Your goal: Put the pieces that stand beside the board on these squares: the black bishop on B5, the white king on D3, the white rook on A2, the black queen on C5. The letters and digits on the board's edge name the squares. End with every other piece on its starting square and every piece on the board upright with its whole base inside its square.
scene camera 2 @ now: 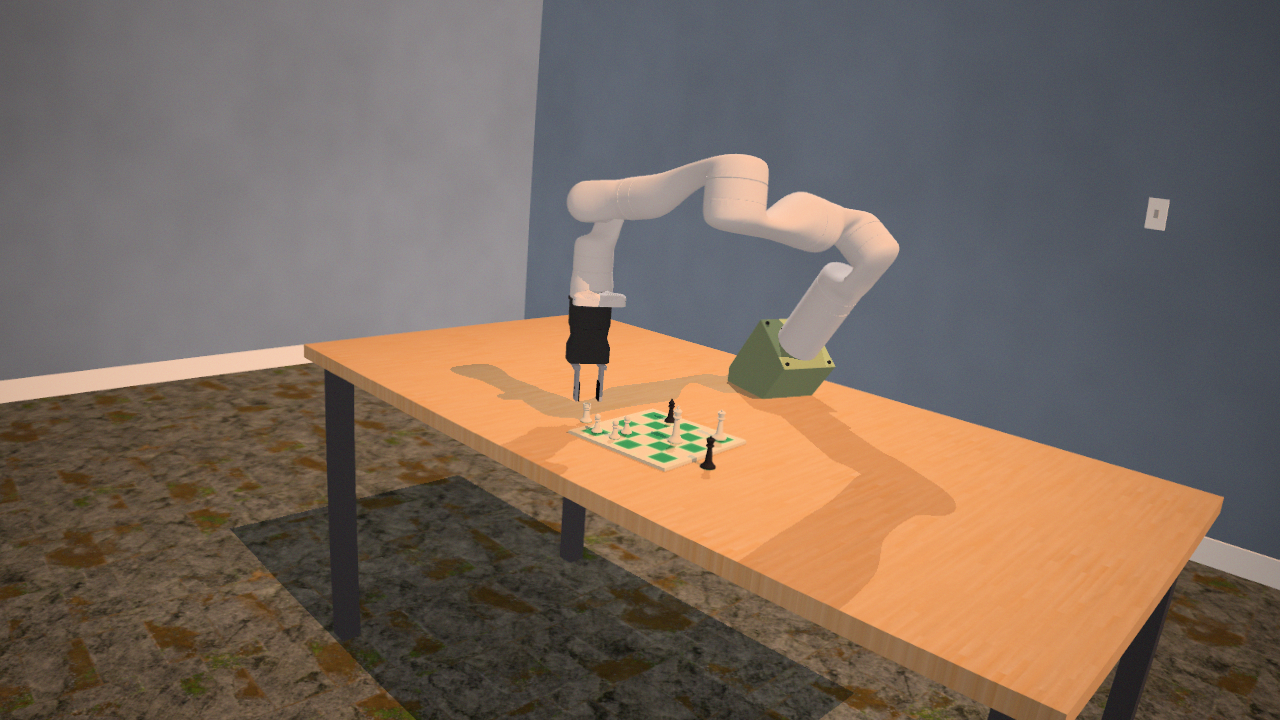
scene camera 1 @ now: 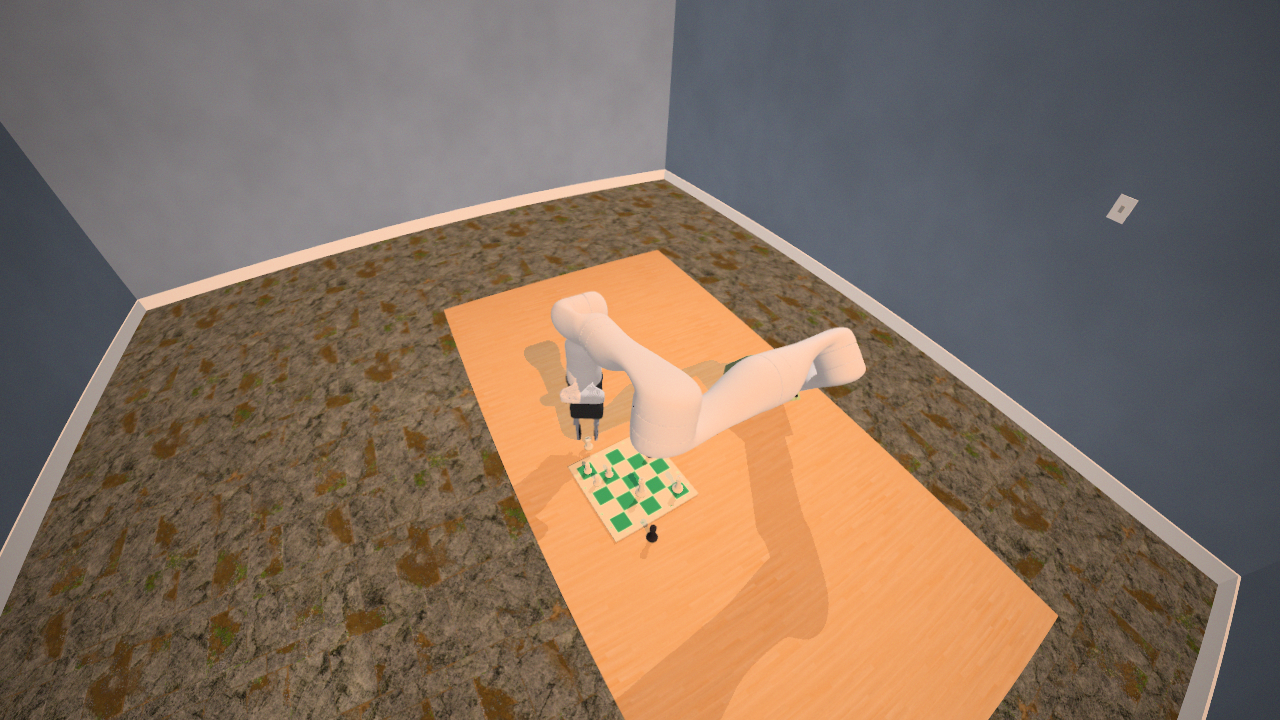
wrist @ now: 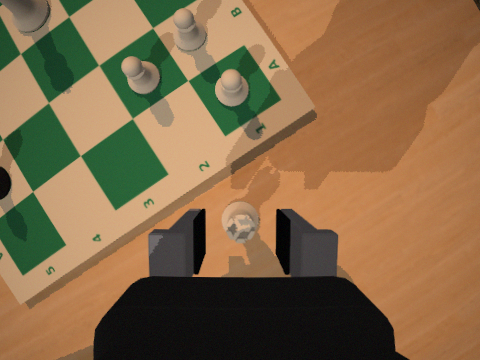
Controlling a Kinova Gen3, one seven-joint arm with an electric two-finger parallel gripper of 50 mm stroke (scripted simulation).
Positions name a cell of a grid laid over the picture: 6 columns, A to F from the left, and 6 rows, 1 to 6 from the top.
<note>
I see my gripper (scene camera 2: C4) and a chessboard (scene camera 1: C5).
The chessboard shows as well in scene camera 2 (scene camera 2: D4) and in the wrist view (wrist: B3). My gripper also shows in scene camera 1 (scene camera 1: C4) and in the wrist view (wrist: D4).
</note>
